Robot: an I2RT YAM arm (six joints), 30 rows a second.
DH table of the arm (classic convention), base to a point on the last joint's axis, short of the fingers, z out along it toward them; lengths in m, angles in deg. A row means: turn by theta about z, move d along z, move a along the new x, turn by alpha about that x. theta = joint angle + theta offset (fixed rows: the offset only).
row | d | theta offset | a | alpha
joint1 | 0.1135 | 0 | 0.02 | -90
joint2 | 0 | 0 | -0.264 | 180
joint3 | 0 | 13.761 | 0.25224 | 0
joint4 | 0 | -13.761 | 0.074 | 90
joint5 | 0 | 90 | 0 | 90
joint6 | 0.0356 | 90 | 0 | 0
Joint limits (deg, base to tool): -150..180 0..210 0..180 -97..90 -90..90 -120..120
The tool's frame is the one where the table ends.
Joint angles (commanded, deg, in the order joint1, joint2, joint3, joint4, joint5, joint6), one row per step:
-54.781, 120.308, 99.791, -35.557, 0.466, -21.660
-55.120, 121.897, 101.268, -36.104, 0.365, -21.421
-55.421, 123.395, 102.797, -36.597, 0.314, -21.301
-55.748, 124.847, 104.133, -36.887, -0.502, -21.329
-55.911, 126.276, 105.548, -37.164, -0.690, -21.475
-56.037, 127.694, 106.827, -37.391, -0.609, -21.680
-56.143, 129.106, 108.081, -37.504, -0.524, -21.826
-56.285, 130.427, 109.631, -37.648, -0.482, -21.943
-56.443, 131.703, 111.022, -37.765, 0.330, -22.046
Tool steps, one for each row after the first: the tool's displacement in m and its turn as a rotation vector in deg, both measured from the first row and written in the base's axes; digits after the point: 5 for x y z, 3 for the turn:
0.00075, -0.00578, -0.00497, 0.662, 0.200, -0.482
0.00163, -0.01135, -0.00904, 1.103, 0.374, -0.856
0.00253, -0.01658, -0.01372, 1.820, 0.055, -0.714
0.00423, -0.02133, -0.01790, 2.104, 0.154, -0.655
0.00585, -0.02573, -0.02281, 2.305, 0.505, -0.656
0.00760, -0.03006, -0.02782, 2.444, 0.779, -0.687
0.00930, -0.03486, -0.03062, 2.319, 0.810, -0.753
0.01022, -0.03965, -0.03399, 1.906, 1.419, -1.264

